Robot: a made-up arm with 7 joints.
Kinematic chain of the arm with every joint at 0, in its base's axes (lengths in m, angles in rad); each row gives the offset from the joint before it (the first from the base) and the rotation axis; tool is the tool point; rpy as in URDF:
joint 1: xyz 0 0 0.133 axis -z
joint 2: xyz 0 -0.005 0.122 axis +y
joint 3: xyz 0 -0.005 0.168 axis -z
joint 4: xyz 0 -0.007 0.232 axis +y
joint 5: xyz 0 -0.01 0.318 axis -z
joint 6: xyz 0 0 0.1 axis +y
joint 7: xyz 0 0 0.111 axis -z
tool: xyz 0 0 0 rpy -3.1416 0 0
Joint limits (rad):
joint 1: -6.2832..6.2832
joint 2: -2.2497..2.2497
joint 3: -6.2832..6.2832
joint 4: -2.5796..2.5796
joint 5: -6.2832..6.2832
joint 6: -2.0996..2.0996
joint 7: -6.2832..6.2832
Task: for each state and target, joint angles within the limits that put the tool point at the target. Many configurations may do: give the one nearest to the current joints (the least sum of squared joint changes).
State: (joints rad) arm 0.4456 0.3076 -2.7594 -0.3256 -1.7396 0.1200 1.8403
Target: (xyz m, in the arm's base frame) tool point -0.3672 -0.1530 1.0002
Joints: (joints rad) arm 0.6139 -0.5604 -2.2181 -0.8337 -1.7674 0.3885 1.8403
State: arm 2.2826 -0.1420 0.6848 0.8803 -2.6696 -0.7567 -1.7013
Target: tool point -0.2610 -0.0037 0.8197
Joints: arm 2.2513 -0.5712 0.2999 1.4153 -2.7865 -1.0411 -1.7013
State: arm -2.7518 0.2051 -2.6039 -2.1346 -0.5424 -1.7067 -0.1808
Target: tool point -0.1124 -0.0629 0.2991
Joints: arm -3.2322 -0.1109 -3.1491 -2.5796 -0.4456 -1.9437 -0.1808
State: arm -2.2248 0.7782 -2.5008 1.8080 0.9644 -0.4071 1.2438
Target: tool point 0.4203 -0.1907 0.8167
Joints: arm -2.7231 0.0803 -3.0735 1.3831 0.9607 -0.4302 1.2438
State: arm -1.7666 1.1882 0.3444 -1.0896 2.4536 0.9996 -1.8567
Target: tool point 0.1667 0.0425 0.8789
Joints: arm -1.6434 0.8719 -0.1669 -1.3691 2.4128 1.0473 -1.8567
